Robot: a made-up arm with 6 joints. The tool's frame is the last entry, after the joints.
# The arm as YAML. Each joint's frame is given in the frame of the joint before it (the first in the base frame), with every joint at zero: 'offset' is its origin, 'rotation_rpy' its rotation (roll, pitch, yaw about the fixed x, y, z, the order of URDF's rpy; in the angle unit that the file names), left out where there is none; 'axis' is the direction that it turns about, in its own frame. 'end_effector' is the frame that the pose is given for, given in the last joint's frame.
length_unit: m
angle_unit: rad
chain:
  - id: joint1
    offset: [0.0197, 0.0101, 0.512]
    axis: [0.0, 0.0, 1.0]
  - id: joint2
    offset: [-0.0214, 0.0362, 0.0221]
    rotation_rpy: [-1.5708, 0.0, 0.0]
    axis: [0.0, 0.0, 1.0]
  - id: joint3
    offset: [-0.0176, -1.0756, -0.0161]
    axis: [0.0, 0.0, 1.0]
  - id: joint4
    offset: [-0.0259, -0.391, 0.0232]
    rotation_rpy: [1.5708, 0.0, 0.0]
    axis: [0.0, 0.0, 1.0]
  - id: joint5
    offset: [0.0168, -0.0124, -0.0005]
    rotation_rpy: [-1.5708, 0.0, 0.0]
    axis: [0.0, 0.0, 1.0]
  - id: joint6
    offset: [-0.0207, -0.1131, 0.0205]
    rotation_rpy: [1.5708, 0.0, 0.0]
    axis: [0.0, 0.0, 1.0]
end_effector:
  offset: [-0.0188, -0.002, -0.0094]
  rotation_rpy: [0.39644, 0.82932, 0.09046]
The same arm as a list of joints. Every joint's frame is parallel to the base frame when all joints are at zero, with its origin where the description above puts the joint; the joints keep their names.
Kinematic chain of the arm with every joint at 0, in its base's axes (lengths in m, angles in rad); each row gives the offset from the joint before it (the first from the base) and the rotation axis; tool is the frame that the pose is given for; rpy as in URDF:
joint1: xyz 0.0197 0.0101 0.512 axis +z
joint2: xyz -0.0214 0.0362 0.0221 axis +y
joint3: xyz -0.0176 -0.0161 1.0756 axis +y
joint4: xyz -0.0259 0.0232 0.391 axis +z
joint5: xyz 0.0168 -0.0124 -0.0005 axis +y
joint6: xyz -0.0207 0.0205 0.1131 axis +z
tool: xyz -0.0188 -0.002 -0.0094 rpy 0.3964 0.8293 0.0905

